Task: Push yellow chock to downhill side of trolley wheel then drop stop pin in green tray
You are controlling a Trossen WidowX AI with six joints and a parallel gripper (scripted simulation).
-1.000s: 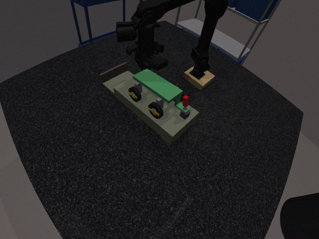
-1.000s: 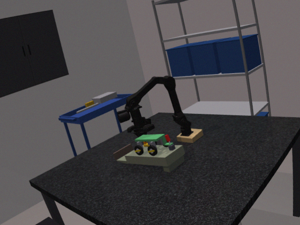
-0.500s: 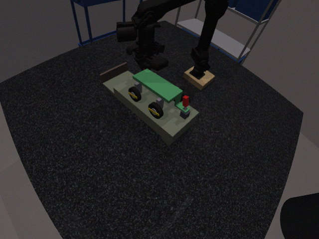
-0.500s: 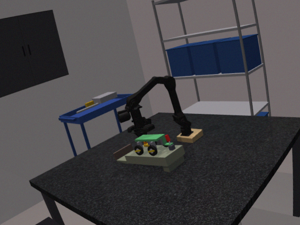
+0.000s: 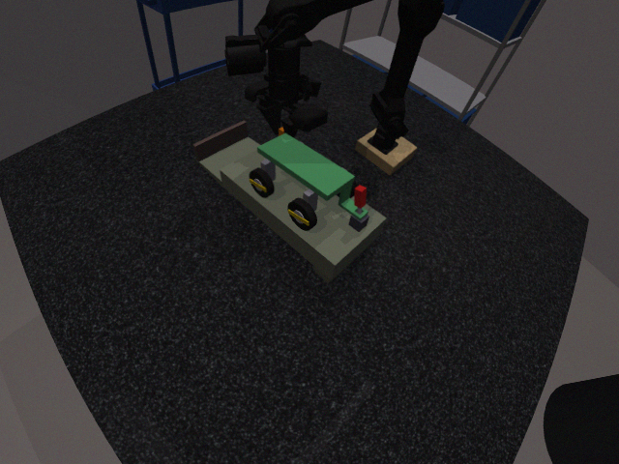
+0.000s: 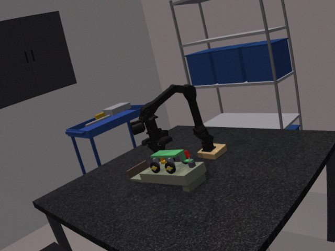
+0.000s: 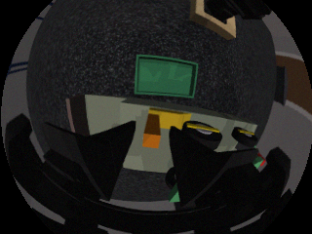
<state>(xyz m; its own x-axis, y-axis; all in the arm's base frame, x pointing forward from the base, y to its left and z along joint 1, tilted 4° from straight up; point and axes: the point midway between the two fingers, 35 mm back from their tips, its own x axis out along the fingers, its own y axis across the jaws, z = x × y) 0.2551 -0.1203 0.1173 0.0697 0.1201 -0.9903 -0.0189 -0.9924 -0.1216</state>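
Right now my gripper tip is 2 cm to the right of the yellow chock and 2 cm above it. The rest, counted from my gripper tip: low brown board 6 cm ahead, 15 cm to the right, 7 cm below; green tray 6 cm behind, 3 cm to the left, 11 cm below; trolley 7 cm ahead, 12 cm to the left, 1 cm above.
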